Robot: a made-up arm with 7 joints.
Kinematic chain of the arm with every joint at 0, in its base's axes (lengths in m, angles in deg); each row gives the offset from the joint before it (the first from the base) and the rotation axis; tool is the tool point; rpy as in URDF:
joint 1: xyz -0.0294 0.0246 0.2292 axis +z
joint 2: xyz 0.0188 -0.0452 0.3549 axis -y
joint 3: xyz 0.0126 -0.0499 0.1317 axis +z
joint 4: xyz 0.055 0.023 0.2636 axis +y
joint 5: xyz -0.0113 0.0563 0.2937 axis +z
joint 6: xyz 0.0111 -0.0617 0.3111 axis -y
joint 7: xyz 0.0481 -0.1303 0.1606 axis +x
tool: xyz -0.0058 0.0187 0.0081 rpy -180 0 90
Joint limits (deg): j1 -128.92..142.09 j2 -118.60..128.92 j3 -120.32..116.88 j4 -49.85..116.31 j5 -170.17..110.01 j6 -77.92..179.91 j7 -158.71..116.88
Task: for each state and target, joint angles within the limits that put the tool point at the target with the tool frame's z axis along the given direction. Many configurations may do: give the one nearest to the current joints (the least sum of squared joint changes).
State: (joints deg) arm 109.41 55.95 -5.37 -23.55 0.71 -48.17 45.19
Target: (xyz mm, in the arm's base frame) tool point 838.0 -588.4 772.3 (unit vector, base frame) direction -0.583 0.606 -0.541
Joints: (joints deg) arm 135.16 71.88 11.03 -34.83 14.47 -48.20 12.64
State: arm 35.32 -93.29 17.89 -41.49 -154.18 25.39 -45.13
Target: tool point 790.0 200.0 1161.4 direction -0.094 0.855 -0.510
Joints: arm -12.05 -77.61 -22.06 -47.33 -170.17 7.94 -70.69
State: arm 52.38 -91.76 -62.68 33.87 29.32 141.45 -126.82
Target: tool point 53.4 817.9 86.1 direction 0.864 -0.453 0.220
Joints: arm 106.70 -107.12 -21.78 18.47 56.75 154.22 -131.83
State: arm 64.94 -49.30 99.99 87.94 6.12 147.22 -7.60
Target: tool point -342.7 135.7 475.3 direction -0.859 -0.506 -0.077
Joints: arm 97.00 -82.96 82.96 116.31 49.48 177.86 4.96
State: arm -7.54 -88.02 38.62 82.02 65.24 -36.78 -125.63
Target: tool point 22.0 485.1 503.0 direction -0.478 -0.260 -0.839
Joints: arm -8.85 -61.47 80.00 113.54 45.75 -56.69 -100.26
